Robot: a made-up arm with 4 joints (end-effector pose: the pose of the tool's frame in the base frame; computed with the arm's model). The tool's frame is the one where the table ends.
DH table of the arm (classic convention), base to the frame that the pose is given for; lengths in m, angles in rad. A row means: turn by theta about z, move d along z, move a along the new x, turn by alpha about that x. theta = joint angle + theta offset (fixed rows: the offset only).
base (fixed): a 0  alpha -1.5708  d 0.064  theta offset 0
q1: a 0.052  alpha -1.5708  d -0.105  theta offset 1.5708
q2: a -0.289  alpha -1.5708  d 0.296  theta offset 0
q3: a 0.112  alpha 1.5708  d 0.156  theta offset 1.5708
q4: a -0.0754  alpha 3.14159  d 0  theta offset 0.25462
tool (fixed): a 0  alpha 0  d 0.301  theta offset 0.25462
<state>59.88 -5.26 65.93 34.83</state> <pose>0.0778 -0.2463 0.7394 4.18 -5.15 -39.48</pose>
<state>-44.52 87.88 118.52 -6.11</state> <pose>-0.4820 0.0677 -0.2707 -101.11 -116.55 72.27</pose>
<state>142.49 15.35 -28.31 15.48</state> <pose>0.3886 -0.0782 -0.2581 -34.84 164.72 17.07</pose>
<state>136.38 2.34 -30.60 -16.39</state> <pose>0.4141 -0.2416 -0.2092 21.79 165.87 5.44</pose>
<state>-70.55 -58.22 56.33 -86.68</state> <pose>-0.1971 -0.6753 -0.3938 -29.01 -140.88 48.84</pose>
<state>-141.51 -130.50 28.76 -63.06</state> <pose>0.6709 -0.4101 0.2868 -31.01 91.14 -97.70</pose>
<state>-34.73 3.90 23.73 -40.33</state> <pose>-0.6183 -0.2537 0.2946 -24.41 -54.47 36.31</pose>
